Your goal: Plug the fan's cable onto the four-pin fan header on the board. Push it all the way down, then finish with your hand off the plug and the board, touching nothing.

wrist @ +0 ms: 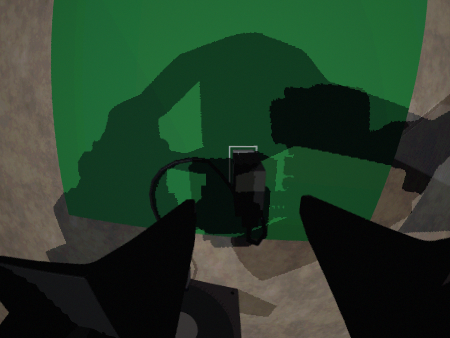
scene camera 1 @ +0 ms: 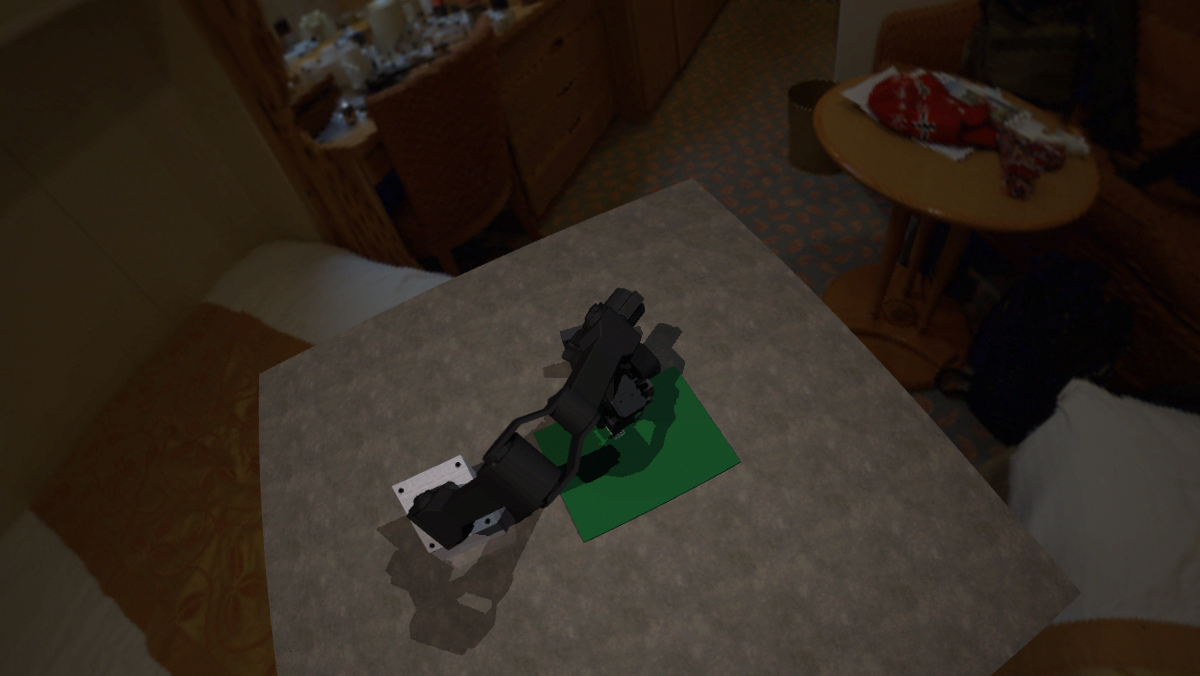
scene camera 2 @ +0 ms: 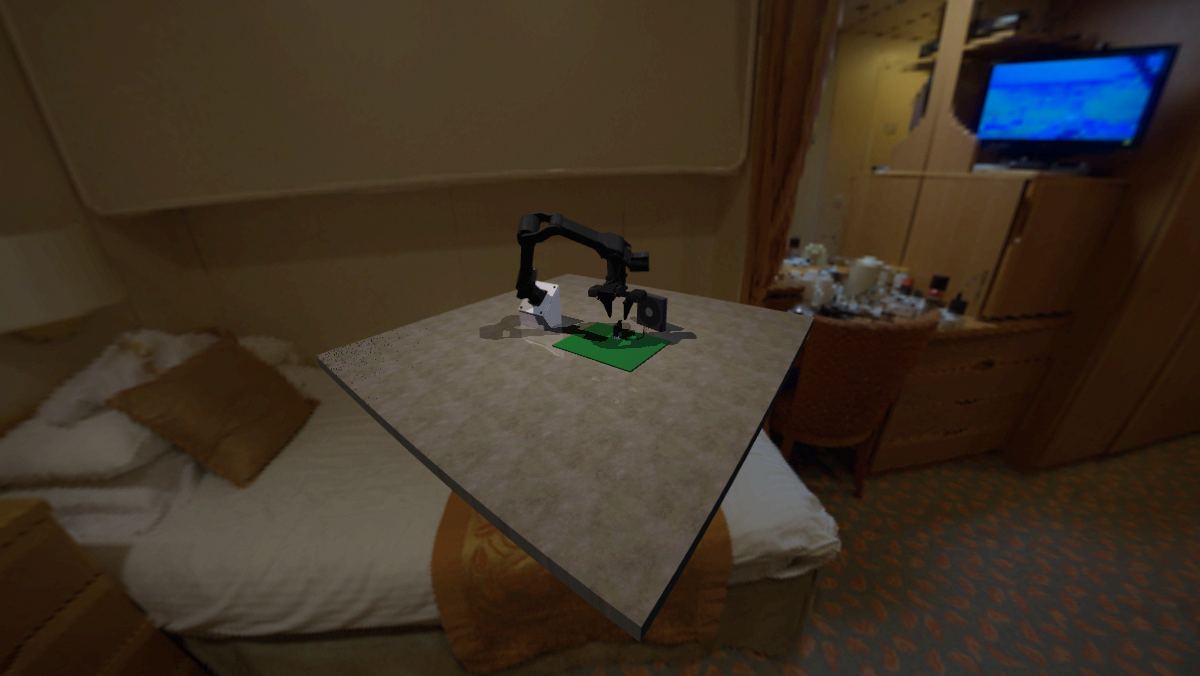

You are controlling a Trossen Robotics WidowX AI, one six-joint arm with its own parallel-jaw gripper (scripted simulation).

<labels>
One and the same spot on a green board: (wrist: 325, 98) is (scene camera 1: 602, 469).
</labels>
